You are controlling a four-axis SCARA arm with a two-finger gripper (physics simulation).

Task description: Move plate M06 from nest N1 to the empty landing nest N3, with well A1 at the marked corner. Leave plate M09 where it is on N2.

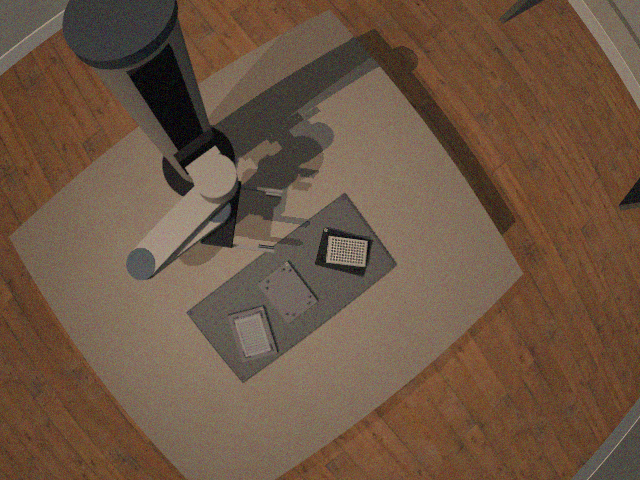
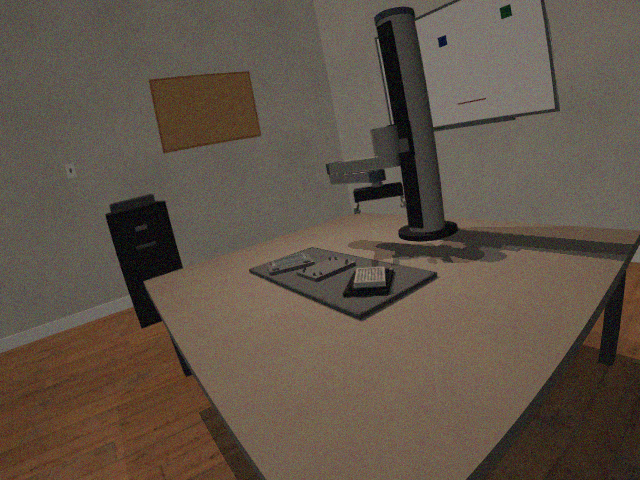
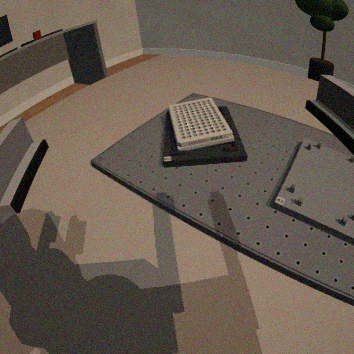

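Observation:
A cream well plate (image 1: 346,251) (image 2: 369,276) (image 3: 199,121) sits on a black nest (image 1: 321,256) (image 2: 367,291) (image 3: 200,158) at one end of the grey board; its label is too blurred to read. The middle nest (image 1: 287,291) (image 2: 328,267) (image 3: 320,185) is flat grey, empty, with small corner posts and a white corner tag. A pale, clear-looking plate (image 1: 252,334) (image 2: 292,261) lies in the nest at the other end. My gripper (image 1: 271,219) (image 2: 379,207) (image 3: 179,99) is open and empty, high above the table beside the column, apart from both plates. Which plate is M06 cannot be read.
The perforated board (image 1: 206,310) (image 2: 330,294) (image 3: 135,155) lies on the table (image 1: 439,310) (image 2: 387,372). The arm's column (image 1: 165,93) (image 2: 421,129) stands behind it. The folded arm link (image 1: 180,222) (image 2: 354,167) hangs beside the column. Arm shadows cross the table and the board's edge.

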